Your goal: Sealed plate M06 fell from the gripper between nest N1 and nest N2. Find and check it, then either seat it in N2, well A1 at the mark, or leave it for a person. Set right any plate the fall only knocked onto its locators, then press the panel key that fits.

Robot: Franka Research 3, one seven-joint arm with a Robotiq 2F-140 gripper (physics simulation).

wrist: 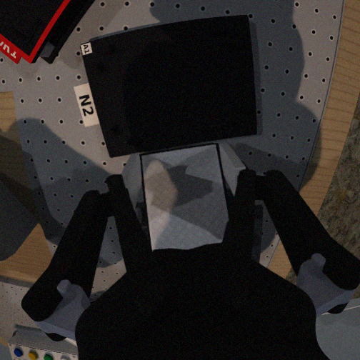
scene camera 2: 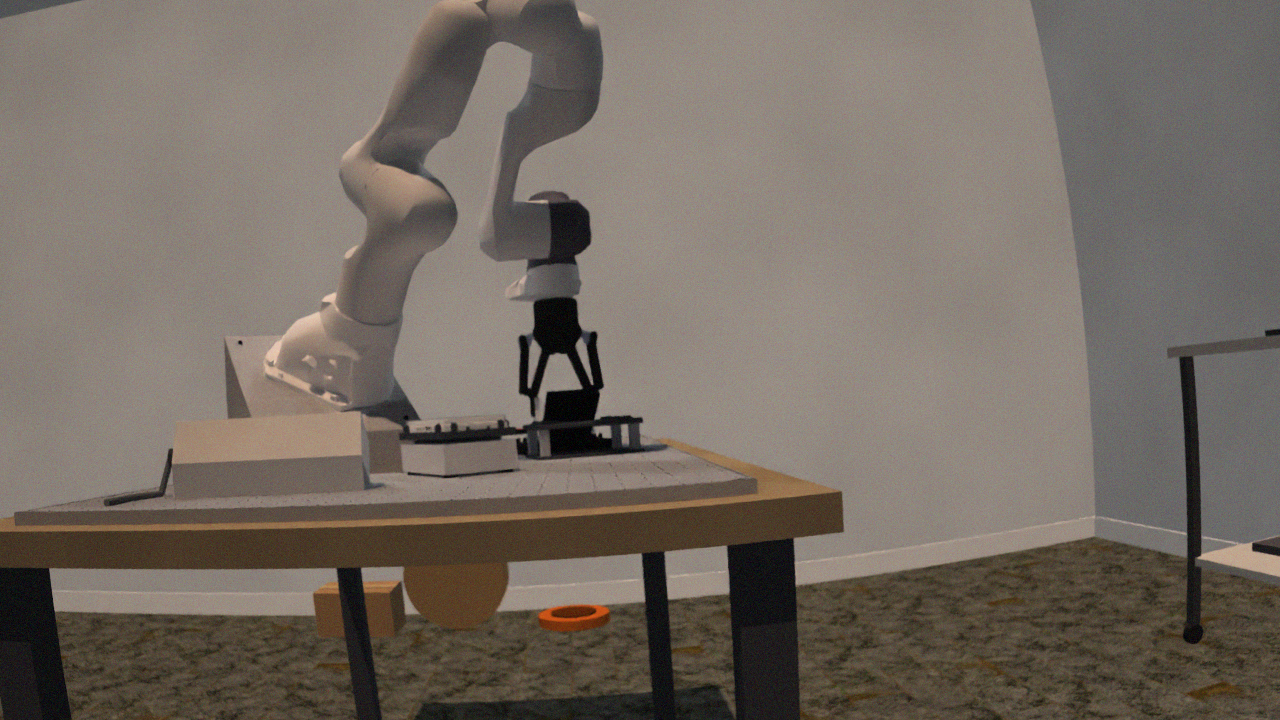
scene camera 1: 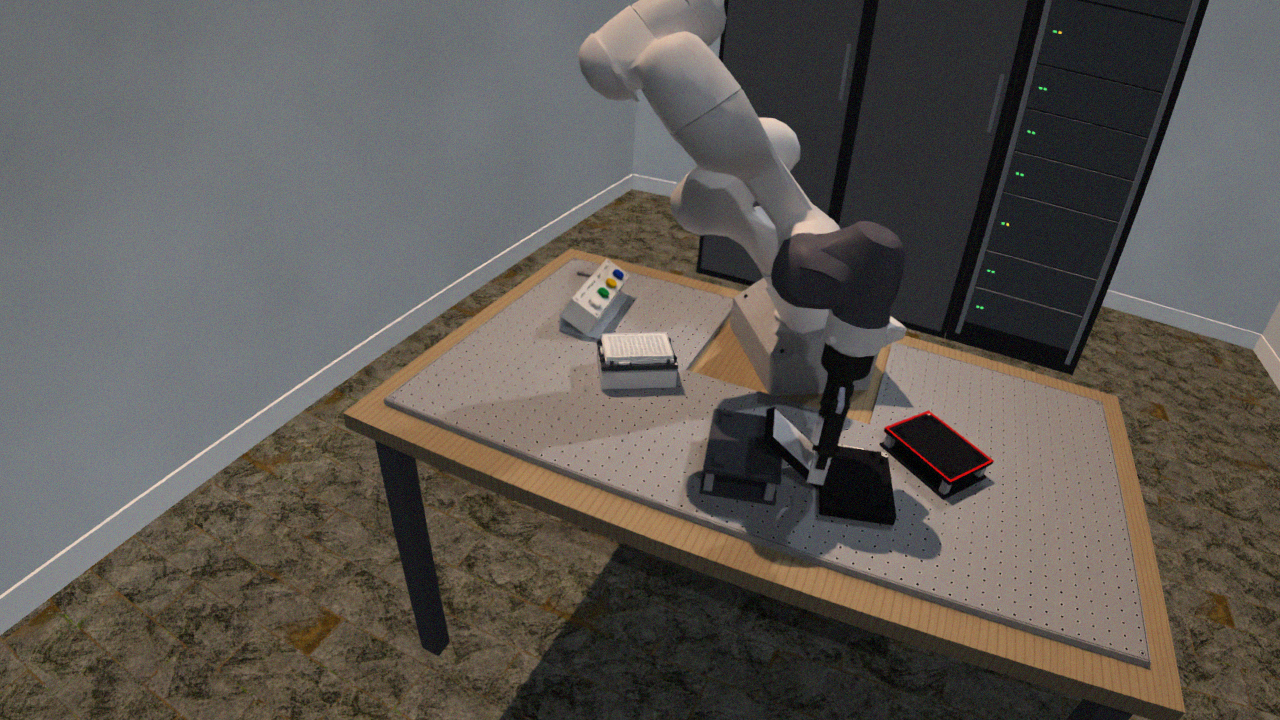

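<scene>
Plate M06 is tilted between the two nests, its pale face showing in the wrist view. Its lower edge is beside dark nest N2; its upper edge is over the dark N1 fixture. My gripper is part closed, with its pads against the plate's two side edges. The A1 mark is at one corner of N2, near the N2 label. Plate markings are not readable.
A red-edged dark plate stands over posts beyond N2. A white box carries a pale-topped plate. The key panel has white, green, yellow and blue keys. The arm base stands behind the nests.
</scene>
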